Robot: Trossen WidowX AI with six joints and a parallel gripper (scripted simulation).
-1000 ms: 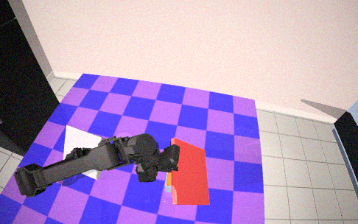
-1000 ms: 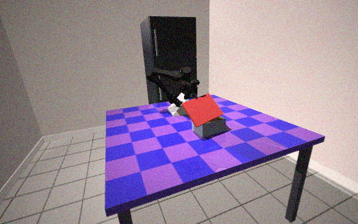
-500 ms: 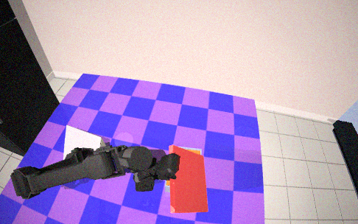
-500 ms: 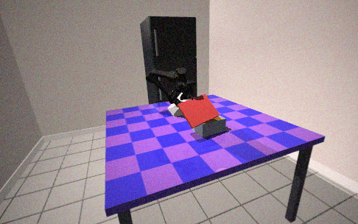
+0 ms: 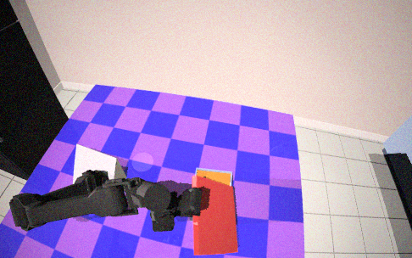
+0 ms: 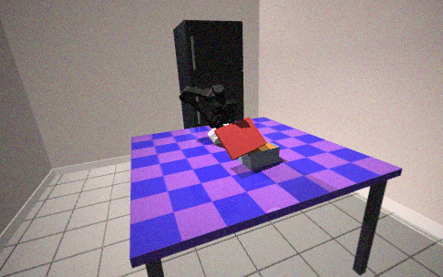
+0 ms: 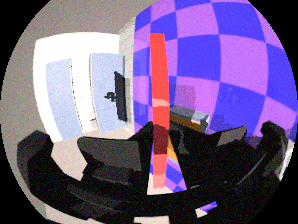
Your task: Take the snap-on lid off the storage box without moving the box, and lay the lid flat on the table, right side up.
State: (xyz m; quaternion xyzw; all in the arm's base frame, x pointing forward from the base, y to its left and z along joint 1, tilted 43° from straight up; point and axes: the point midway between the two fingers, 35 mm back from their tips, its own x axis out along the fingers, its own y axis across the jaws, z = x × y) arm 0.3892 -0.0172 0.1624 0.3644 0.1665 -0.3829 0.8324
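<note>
Right now the red lid is 60 mm ahead of my gripper tip, 50 mm below it and 20 mm to the left of it. From my gripper tip the other things lie so: storage box: 180 mm below, 140 mm to the left, 40 mm ahead.
</note>
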